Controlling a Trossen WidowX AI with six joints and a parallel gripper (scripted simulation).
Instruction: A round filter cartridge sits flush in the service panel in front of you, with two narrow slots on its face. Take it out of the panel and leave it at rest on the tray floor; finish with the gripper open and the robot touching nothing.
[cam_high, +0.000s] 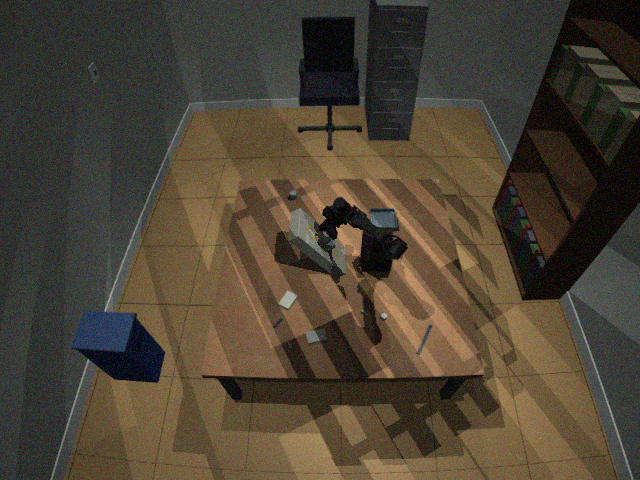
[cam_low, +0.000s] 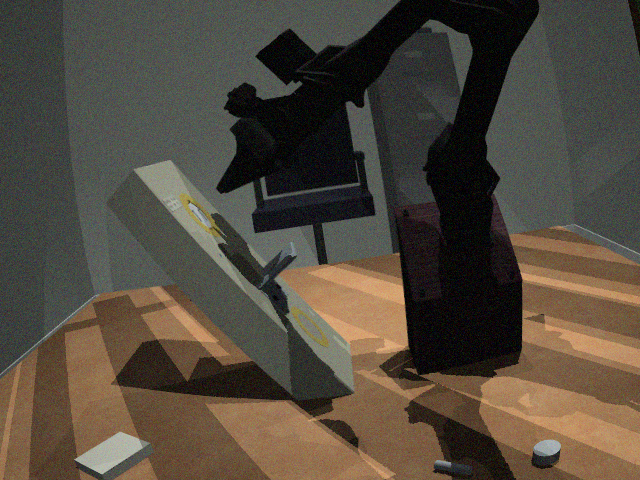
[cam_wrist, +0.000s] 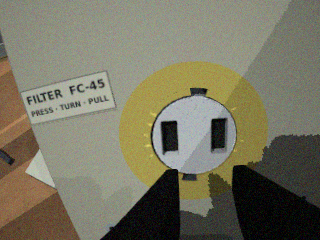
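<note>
My gripper tip is 50 mm short of the round grey filter cartridge and 40 mm above it. From my gripper tip the other things lie so: grey tray 370 mm behind, 260 mm to the right, 260 mm below; service panel 110 mm below.
</note>
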